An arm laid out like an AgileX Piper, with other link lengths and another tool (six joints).
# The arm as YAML. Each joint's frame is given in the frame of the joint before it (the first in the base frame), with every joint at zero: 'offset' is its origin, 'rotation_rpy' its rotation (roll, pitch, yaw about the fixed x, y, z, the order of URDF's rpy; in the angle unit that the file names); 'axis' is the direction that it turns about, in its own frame. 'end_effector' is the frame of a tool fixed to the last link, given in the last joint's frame.
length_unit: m
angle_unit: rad
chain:
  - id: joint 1
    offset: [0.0, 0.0, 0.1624]
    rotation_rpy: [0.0, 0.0, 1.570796]
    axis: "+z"
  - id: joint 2
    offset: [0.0, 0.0, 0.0]
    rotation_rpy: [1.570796, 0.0, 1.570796]
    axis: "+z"
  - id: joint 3
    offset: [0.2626, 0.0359, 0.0]
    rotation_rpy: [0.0, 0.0, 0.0]
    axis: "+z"
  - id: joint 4
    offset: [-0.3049, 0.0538, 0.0]
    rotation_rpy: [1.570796, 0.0, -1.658]
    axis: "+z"
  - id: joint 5
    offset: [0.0, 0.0, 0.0]
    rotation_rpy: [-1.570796, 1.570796, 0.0]
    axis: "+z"
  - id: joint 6
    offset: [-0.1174, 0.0, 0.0]
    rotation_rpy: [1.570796, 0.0, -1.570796]
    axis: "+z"
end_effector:
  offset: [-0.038, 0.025, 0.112]
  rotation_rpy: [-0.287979, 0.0, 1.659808]
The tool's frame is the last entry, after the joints.
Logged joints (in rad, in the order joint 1, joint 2, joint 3, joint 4, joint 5, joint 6), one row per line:
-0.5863, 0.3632, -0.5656, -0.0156, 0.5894, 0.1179
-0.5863, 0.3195, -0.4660, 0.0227, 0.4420, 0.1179
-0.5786, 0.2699, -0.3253, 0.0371, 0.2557, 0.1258
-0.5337, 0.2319, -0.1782, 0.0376, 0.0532, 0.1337
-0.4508, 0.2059, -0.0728, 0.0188, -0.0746, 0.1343
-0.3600, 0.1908, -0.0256, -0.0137, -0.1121, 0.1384
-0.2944, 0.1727, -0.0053, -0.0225, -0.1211, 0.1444
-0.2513, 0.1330, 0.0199, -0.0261, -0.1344, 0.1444
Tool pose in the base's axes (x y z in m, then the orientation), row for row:
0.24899, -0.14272, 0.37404, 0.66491, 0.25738, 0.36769, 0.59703
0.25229, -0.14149, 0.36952, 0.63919, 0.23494, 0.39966, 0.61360
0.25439, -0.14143, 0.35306, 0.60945, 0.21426, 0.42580, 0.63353
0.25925, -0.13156, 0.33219, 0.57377, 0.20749, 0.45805, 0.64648
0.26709, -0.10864, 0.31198, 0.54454, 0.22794, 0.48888, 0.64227
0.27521, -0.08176, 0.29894, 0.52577, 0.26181, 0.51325, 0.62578
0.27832, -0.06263, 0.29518, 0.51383, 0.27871, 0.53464, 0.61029
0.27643, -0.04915, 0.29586, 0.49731, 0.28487, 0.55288, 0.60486
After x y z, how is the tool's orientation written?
As a quaternion, x y z w.
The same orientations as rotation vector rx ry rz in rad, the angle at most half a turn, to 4 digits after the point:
1.5433, 0.5974, 0.8534
1.4736, 0.5416, 0.9214
1.3937, 0.4900, 0.9737
1.3053, 0.4720, 1.0421
1.2409, 0.5194, 1.1141
1.2061, 0.6006, 1.1774
1.1862, 0.6434, 1.2342
1.1506, 0.6591, 1.2792

